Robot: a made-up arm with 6 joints. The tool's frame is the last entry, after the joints.
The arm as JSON. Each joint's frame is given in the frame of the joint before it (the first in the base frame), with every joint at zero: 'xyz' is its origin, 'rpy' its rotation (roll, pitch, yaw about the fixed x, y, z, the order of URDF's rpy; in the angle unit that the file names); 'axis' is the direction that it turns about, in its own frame. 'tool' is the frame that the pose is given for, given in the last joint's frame.
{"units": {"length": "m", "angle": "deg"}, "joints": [
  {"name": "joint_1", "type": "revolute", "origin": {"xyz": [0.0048, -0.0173, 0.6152], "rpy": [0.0, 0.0, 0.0]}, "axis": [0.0, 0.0, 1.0]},
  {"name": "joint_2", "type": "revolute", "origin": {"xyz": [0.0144, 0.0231, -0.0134], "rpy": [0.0, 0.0, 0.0]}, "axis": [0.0, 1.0, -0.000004]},
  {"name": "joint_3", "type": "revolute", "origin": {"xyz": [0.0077, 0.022, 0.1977], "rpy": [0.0, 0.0, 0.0]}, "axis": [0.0, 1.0, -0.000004]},
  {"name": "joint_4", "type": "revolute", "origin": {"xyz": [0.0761, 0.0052, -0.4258], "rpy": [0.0, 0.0, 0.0]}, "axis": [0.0, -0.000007, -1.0]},
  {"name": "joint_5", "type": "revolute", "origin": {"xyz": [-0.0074, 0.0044, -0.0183], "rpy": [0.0, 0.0, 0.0]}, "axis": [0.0, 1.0, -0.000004]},
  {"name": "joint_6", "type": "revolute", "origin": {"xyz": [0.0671, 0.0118, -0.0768], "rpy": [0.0, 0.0, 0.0]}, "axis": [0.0, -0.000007, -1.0]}
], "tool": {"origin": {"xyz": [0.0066, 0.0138, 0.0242], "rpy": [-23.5, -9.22, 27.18]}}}
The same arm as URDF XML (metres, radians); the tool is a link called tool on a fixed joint. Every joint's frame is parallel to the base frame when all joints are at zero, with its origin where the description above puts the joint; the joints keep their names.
<robot name="arm">
  <joint name="joint_1" type="continuous">
    <parent link="base_link"/>
    <child link="link1"/>
    <origin xyz="0.0048 -0.0173 0.6152" rpy="0.0000 0.0000 0.0000"/>
    <axis xyz="0 0 1"/>
  </joint>
  <joint name="joint_2" type="continuous">
    <parent link="link1"/>
    <child link="link2"/>
    <origin xyz="0.0144 0.0231 -0.0134" rpy="0.0000 0.0000 0.0000"/>
    <axis xyz="0 1 0"/>
  </joint>
  <joint name="joint_3" type="continuous">
    <parent link="link2"/>
    <child link="link3"/>
    <origin xyz="0.0077 0.0220 0.1977" rpy="0.0000 0.0000 0.0000"/>
    <axis xyz="0 1 0"/>
  </joint>
  <joint name="joint_4" type="continuous">
    <parent link="link3"/>
    <child link="link4"/>
    <origin xyz="0.0761 0.0052 -0.4258" rpy="0.0000 0.0000 0.0000"/>
    <axis xyz="0 0 -1"/>
  </joint>
  <joint name="joint_5" type="continuous">
    <parent link="link4"/>
    <child link="link5"/>
    <origin xyz="-0.0074 0.0044 -0.0183" rpy="0.0000 0.0000 0.0000"/>
    <axis xyz="0 1 0"/>
  </joint>
  <joint name="joint_6" type="continuous">
    <parent link="link5"/>
    <child link="link6"/>
    <origin xyz="0.0671 0.0118 -0.0768" rpy="0.0000 0.0000 0.0000"/>
    <axis xyz="0 0 -1"/>
  </joint>
  <joint name="tool_joint" type="fixed">
    <parent link="link6"/>
    <child link="tool"/>
    <origin xyz="0.0066 0.0138 0.0242" rpy="-0.4102 -0.1609 0.4744"/>
  </joint>
  <link name="base_link"/>
  <link name="link1"/>
  <link name="link2"/>
  <link name="link3"/>
  <link name="link4"/>
  <link name="link5"/>
  <link name="link6"/>
  <link name="tool"/>
</robot>

